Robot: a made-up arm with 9 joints. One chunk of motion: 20 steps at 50 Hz.
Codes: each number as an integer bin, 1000 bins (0 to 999) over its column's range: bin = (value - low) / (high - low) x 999, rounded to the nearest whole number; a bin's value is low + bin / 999 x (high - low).
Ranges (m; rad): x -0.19..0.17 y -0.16..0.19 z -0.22..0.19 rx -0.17..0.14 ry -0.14..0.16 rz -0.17..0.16
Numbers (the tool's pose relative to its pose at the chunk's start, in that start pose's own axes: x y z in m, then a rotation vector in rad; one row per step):
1: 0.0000 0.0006 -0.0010 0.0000 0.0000 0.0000
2: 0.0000 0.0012 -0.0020 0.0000 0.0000 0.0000
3: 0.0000 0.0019 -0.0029 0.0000 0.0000 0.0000
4: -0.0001 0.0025 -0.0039 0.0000 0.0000 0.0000
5: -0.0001 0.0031 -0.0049 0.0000 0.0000 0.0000
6: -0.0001 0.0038 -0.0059 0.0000 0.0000 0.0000
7: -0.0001 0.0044 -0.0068 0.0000 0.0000 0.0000
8: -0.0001 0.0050 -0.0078 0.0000 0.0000 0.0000
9: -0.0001 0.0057 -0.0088 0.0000 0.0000 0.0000
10: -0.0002 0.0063 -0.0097 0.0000 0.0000 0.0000
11: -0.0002 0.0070 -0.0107 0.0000 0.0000 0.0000
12: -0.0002 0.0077 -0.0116 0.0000 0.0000 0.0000
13: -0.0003 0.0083 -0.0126 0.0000 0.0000 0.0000
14: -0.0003 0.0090 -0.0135 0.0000 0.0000 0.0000
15: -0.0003 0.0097 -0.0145 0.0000 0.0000 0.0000
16: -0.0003 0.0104 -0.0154 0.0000 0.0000 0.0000
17: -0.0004 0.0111 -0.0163 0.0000 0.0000 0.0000
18: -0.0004 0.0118 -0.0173 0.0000 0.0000 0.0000
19: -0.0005 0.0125 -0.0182 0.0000 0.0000 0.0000
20: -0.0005 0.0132 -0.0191 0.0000 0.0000 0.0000
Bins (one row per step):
1: 527 458 534 548 466 515
2: 527 460 531 548 466 515
3: 527 462 529 548 466 515
4: 527 464 527 548 466 515
5: 527 466 524 548 466 515
6: 527 468 522 548 466 515
7: 527 469 519 548 466 515
8: 527 471 517 548 466 515
9: 527 473 515 548 466 515
10: 527 475 512 548 466 515
11: 527 477 510 548 466 515
12: 527 479 508 548 466 515
13: 526 480 505 548 466 515
14: 526 482 503 548 466 515
15: 526 484 501 548 466 515
16: 526 486 499 548 466 515
17: 526 488 496 548 466 515
18: 526 490 494 548 466 515
19: 526 492 492 548 466 515
20: 526 494 490 548 466 515

